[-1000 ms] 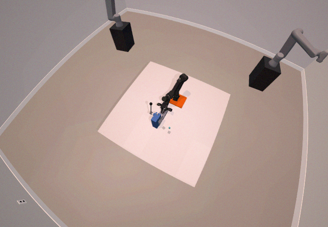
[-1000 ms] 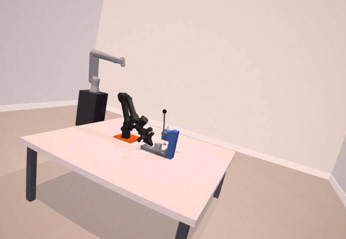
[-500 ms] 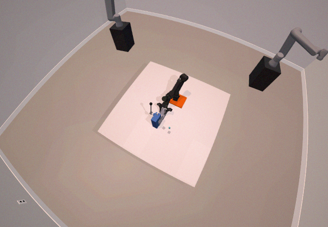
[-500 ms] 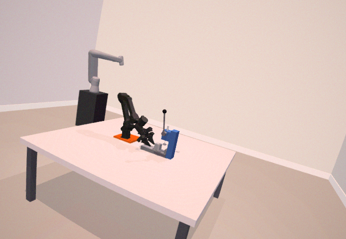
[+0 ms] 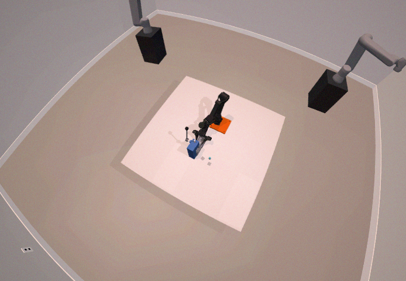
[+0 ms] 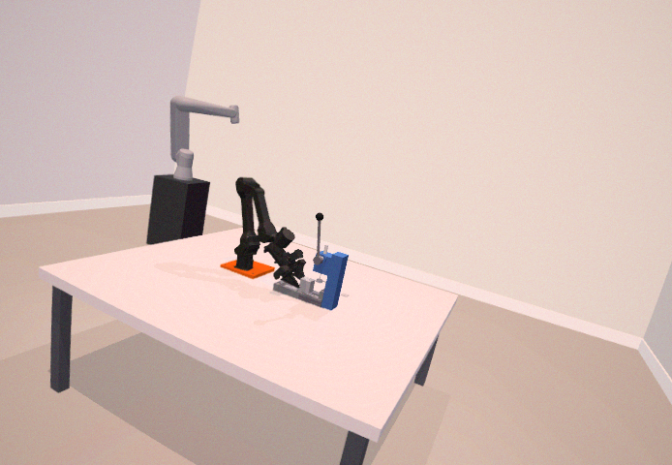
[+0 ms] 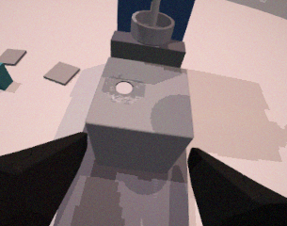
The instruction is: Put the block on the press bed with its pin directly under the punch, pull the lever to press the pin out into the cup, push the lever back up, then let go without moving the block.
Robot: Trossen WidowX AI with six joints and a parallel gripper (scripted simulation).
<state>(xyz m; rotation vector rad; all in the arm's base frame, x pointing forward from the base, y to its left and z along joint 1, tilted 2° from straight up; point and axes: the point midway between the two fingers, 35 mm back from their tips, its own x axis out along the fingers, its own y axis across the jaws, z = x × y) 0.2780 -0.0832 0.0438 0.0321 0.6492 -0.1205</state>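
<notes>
Now: the pale pin 2 cm ahead of my gripper tip, 1 cm to the left of it and 2 cm above it. Also, from my gripper tip: lever: 5 cm ahead, 7 cm to the right, 22 cm above.
</notes>
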